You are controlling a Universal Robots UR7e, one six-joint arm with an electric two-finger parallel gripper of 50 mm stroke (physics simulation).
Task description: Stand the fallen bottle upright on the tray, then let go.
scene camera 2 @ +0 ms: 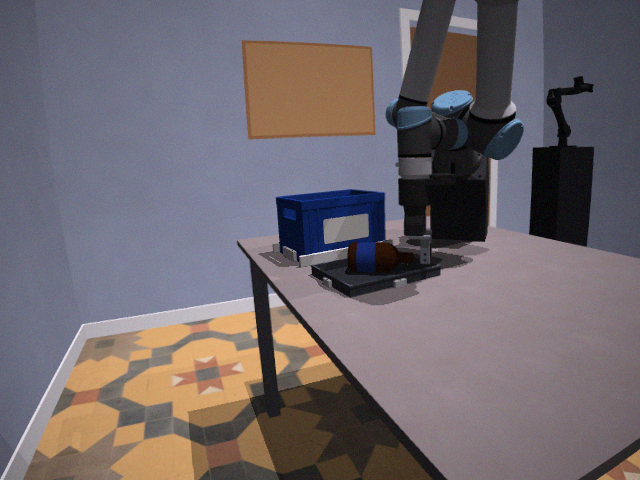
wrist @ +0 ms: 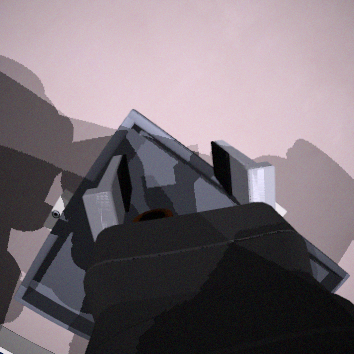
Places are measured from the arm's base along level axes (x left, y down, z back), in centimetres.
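Where they show: gripper, between the fingertips: (scene camera 2: 425, 260) (wrist: 170, 164); arm's base, origin of its link: (scene camera 2: 457, 160).
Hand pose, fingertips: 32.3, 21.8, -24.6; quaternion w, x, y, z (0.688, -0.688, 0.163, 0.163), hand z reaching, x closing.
Note:
Things, the pixels of their top centre, and the offset from my fingertips, as dx, dy, dz. "*": a spot on its surface instead.
- brown bottle, centre of its top: (scene camera 2: 380, 242) -5.7, -3.7, -9.3
- dark tray, centre of its top: (wrist: 193, 301) (scene camera 2: 374, 265) -5.2, +1.6, -11.0
- bottle's mouth, centre of its top: (wrist: 151, 223) -2.9, -0.8, -2.1
- blue crate, centre of its top: (scene camera 2: 329, 194) -32.6, -13.4, -17.1
- white rail, a spot on its surface: (scene camera 2: 324, 256) * -20.0, +2.3, -21.2
The brown bottle (scene camera 2: 381, 257) with a blue band lies on its side on the dark tray (scene camera 2: 377, 285) (wrist: 56, 281), its neck pointing right in the scene view. In the wrist view the orange-brown rim of the bottle's mouth (wrist: 162, 212) shows at the edge of the gripper body, which hides the rest. My gripper (scene camera 2: 420, 258) (wrist: 170, 164) is open and empty, pointing down. It is low at the neck end of the bottle, over the tray's right part. In the wrist view the mouth lies between the two finger lines, nearer the left finger.
A blue crate (scene camera 2: 305, 227) with a pale label stands behind the tray, with a white rail (scene camera 2: 324, 256) between them. Small light brackets (scene camera 2: 400, 282) (wrist: 56, 214) sit against the tray's sides. The table edge runs left of the tray. The black robot base (scene camera 2: 459, 211) stands behind the gripper.

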